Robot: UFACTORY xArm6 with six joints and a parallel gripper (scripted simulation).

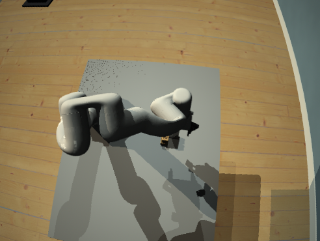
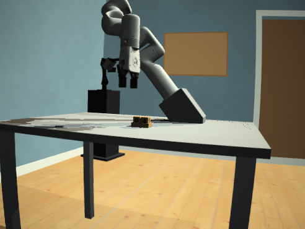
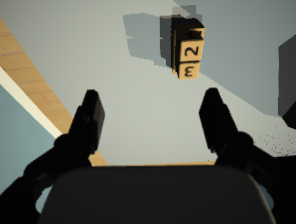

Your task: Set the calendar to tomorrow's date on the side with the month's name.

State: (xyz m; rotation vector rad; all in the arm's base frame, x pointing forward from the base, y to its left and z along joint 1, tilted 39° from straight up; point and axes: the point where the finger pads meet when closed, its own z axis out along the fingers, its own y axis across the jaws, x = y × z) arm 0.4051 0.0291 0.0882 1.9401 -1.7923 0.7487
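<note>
Right now my hand is 140 mm above the wooden number cube, 60 mm past it and 20 mm to the right of it. From my hand the other things lie so: wooden calendar tray: 160 mm below, 60 mm behind, 30 mm to the left.
</note>
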